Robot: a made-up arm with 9 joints. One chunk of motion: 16 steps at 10 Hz.
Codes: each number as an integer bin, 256 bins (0 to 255) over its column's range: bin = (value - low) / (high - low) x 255, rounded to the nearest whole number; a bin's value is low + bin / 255 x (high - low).
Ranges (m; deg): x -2.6..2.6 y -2.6..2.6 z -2.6..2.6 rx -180..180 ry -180..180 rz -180..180
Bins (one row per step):
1: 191 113 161 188 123 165
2: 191 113 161 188 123 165
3: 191 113 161 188 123 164
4: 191 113 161 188 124 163
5: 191 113 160 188 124 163
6: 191 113 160 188 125 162
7: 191 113 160 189 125 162
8: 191 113 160 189 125 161
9: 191 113 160 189 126 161
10: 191 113 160 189 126 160
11: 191 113 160 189 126 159
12: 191 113 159 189 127 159
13: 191 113 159 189 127 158
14: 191 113 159 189 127 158
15: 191 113 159 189 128 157
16: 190 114 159 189 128 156
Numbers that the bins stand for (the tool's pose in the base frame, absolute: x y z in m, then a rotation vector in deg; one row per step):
1: 1.2949 -0.2957 0.6831 85.41 -6.35 52.94
2: 1.2949 -0.2957 0.6831 85.41 -6.35 52.94
3: 1.2949 -0.2957 0.6831 85.41 -6.35 51.53
4: 1.2949 -0.2957 0.6831 85.41 -4.94 50.12
5: 1.2949 -0.2957 0.6627 85.41 -4.94 50.12
6: 1.2949 -0.2957 0.6627 85.41 -3.53 48.71
7: 1.2949 -0.2957 0.6627 86.82 -3.53 48.71
8: 1.2949 -0.2957 0.6627 86.82 -3.53 47.29
9: 1.2949 -0.2957 0.6627 86.82 -2.12 47.29
10: 1.2949 -0.2957 0.6627 86.82 -2.12 45.88
11: 1.2949 -0.2957 0.6627 86.82 -2.12 44.47
12: 1.2949 -0.2957 0.6424 86.82 -0.71 44.47
13: 1.2949 -0.2957 0.6424 86.82 -0.71 43.06
14: 1.2949 -0.2957 0.6424 86.82 -0.71 43.06
15: 1.2949 -0.2957 0.6424 86.82 0.71 41.65
16: 1.2745 -0.2753 0.6424 86.82 0.71 40.24

